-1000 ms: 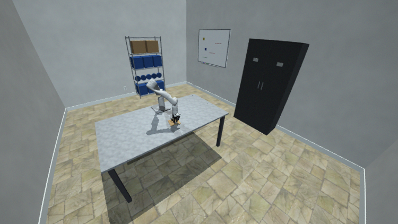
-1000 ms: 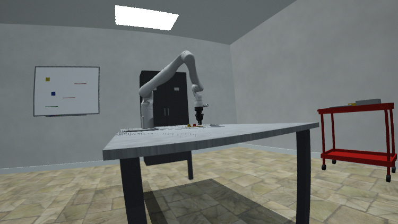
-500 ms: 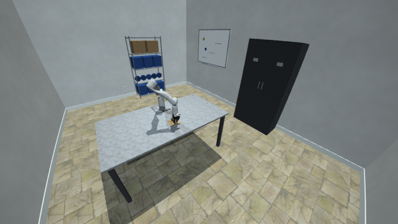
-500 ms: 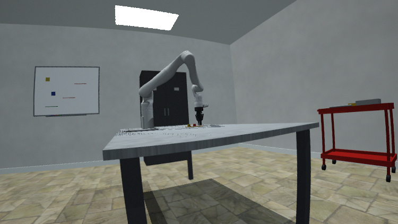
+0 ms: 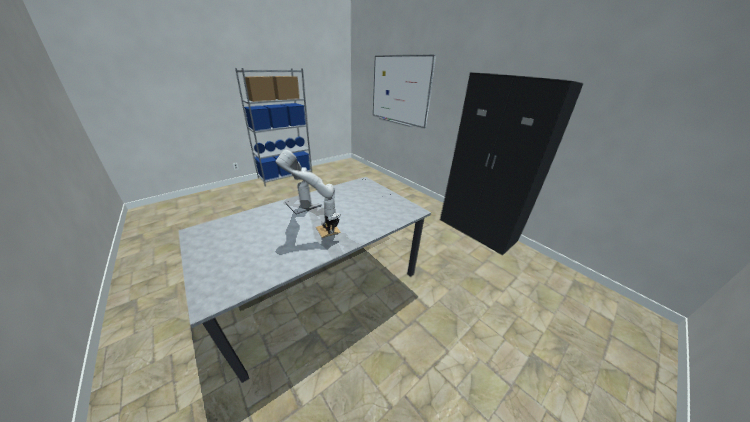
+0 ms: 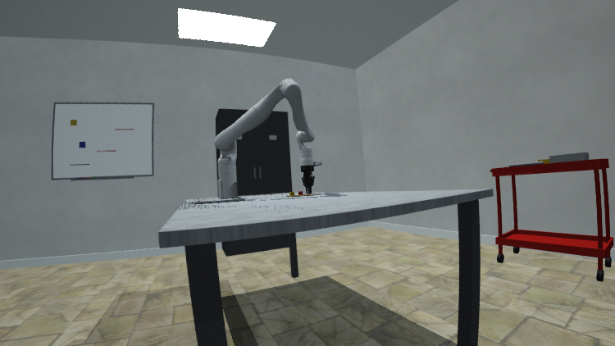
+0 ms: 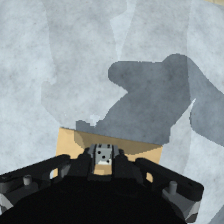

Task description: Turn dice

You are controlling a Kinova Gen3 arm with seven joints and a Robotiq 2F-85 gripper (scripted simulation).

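Right now my hand is 1 cm above the white die. From my hand the other things lie so: red die 5 cm behind, 1 cm to the left, 1 cm below; then tan mat 5 cm behind, 1 cm to the left, 2 cm below; then yellow die 10 cm behind, 1 cm to the left, 1 cm below.
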